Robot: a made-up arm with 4 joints. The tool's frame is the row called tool. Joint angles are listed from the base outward. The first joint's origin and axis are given. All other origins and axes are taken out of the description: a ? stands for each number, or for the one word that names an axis. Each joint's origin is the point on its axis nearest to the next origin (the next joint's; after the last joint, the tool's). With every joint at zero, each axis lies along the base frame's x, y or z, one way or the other. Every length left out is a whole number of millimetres.
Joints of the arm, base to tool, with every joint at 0 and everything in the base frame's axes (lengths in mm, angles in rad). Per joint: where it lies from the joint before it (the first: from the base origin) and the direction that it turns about. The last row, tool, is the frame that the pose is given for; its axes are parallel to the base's.
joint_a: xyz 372 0 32 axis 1 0 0
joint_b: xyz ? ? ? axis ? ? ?
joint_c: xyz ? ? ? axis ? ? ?
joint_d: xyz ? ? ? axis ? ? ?
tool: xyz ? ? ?
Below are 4 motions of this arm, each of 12 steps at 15 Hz.
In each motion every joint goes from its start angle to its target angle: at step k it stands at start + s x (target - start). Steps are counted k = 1, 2, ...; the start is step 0. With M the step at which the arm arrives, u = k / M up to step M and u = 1 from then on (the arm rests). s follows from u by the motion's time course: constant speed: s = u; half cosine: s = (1 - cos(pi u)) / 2; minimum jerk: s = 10 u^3 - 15 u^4 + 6 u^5.
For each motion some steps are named. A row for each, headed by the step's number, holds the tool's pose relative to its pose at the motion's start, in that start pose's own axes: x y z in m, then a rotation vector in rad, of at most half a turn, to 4 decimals.
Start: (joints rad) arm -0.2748 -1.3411 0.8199 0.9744
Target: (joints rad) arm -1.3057 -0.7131 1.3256 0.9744
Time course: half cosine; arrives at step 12
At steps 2, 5, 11, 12:
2: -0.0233 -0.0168 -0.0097 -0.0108 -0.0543 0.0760
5: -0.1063 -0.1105 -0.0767 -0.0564 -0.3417 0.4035
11: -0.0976 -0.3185 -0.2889 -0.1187 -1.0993 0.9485
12: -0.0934 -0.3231 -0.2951 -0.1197 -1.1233 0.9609

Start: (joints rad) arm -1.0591 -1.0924 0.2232 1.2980
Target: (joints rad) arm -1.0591 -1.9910 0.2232 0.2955
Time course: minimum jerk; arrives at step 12
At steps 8, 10, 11, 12:
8: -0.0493 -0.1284 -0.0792 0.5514 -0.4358 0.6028
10: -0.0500 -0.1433 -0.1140 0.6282 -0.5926 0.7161
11: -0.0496 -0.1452 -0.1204 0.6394 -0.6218 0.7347
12: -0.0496 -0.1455 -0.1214 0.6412 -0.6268 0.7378

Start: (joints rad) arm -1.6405 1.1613 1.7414 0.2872
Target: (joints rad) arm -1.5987 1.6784 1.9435 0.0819
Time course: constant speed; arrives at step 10
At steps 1, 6, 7, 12:
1: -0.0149 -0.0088 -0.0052 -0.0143 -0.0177 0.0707
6: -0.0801 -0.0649 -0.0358 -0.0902 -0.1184 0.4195
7: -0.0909 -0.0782 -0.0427 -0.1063 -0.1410 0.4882
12: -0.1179 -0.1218 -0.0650 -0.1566 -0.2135 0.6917

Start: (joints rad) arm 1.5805 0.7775 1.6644 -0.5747
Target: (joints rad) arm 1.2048 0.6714 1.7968 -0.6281
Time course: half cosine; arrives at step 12
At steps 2, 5, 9, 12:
2: 0.0083 0.0026 0.0013 -0.0126 0.0299 -0.0018
5: 0.0461 0.0144 0.0035 -0.0702 0.1660 -0.0080
9: 0.1047 0.0324 -0.0050 -0.1630 0.3844 -0.0119
12: 0.1217 0.0375 -0.0104 -0.1914 0.4510 -0.0118

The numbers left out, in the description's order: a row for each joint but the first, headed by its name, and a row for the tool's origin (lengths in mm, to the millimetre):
joint_b: xyz 0 60 72, axis 0 1 0
joint_c: xyz -35 0 -55, axis -1 0 0
joint_d: xyz 0 85 198, axis 0 0 -1
tool: xyz -103 73 0

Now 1 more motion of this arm.
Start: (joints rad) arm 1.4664 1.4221 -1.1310 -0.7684
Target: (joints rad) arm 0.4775 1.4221 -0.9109 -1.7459
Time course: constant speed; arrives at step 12
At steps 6, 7, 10, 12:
6: 0.0122 0.0122 -0.1044 -0.4615 -0.0745 0.2474
7: 0.0182 0.0100 -0.1186 -0.5390 -0.0646 0.2803
10: 0.0410 -0.0013 -0.1532 -0.7627 0.0012 0.3606
12: 0.0591 -0.0116 -0.1695 -0.9001 0.0729 0.3972

